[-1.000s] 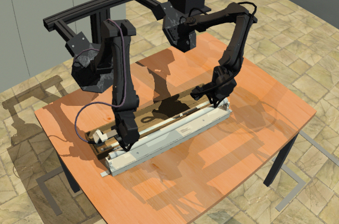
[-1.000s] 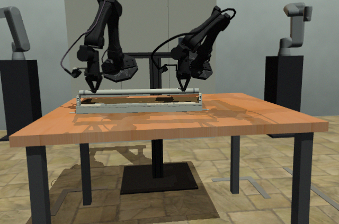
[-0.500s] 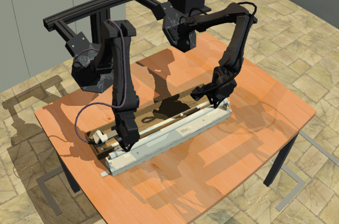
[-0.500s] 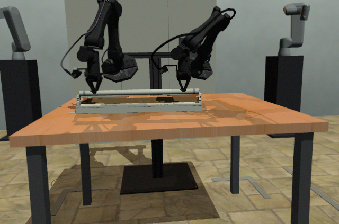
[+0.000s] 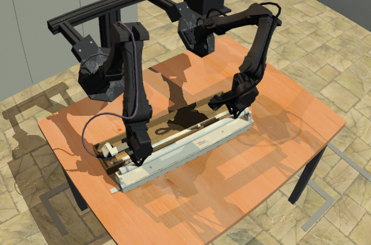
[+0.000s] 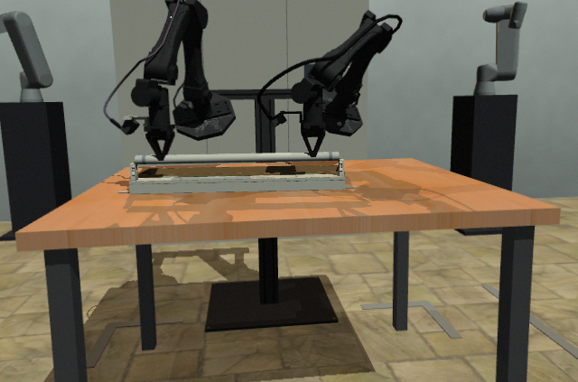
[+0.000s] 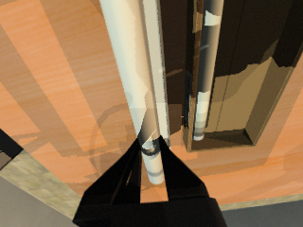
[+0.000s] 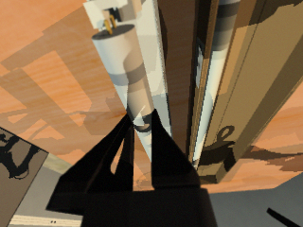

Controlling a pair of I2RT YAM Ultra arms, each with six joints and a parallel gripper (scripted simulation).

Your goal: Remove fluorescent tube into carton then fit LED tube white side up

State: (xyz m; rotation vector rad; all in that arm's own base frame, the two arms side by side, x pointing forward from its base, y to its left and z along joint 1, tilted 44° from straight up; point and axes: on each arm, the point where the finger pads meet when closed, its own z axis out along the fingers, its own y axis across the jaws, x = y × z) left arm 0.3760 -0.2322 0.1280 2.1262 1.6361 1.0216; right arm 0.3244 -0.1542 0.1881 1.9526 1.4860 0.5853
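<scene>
My left hand is 20 mm past the light fixture, 220 mm to the left of it and 50 mm above it.
Right now the light fixture is 20 mm ahead of my right hand, 220 mm to the left of it and 50 mm below it.
</scene>
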